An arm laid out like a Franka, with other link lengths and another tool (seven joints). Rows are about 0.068 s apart.
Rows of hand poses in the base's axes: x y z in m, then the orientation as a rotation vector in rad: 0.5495 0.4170 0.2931 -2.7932 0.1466 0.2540; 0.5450 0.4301 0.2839 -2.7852 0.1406 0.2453; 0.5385 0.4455 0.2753 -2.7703 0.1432 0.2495; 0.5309 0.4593 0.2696 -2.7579 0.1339 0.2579; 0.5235 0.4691 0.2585 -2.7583 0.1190 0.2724; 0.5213 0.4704 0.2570 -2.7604 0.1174 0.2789; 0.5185 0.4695 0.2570 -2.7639 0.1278 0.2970; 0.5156 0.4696 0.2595 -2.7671 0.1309 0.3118; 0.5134 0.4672 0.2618 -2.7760 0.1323 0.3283; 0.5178 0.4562 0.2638 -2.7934 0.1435 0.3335; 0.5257 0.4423 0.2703 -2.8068 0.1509 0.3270; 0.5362 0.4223 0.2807 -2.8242 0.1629 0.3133; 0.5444 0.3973 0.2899 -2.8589 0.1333 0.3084
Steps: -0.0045 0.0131 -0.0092 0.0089 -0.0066 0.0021; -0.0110 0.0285 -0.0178 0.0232 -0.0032 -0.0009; -0.0186 0.0423 -0.0235 0.0362 0.0018 0.0052; -0.0260 0.0521 -0.0346 0.0366 0.0102 0.0173; -0.0282 0.0534 -0.0361 0.0344 0.0145 0.0195; -0.0310 0.0525 -0.0361 0.0288 0.0283 0.0150; -0.0339 0.0526 -0.0336 0.0245 0.0389 0.0150; -0.0361 0.0502 -0.0313 0.0145 0.0503 0.0171; -0.0317 0.0392 -0.0293 -0.0043 0.0547 0.0120; -0.0238 0.0253 -0.0228 -0.0179 0.0506 0.0077; -0.0133 0.0053 -0.0124 -0.0356 0.0421 -0.0002; -0.0051 -0.0197 -0.0032 -0.0664 0.0344 0.0231
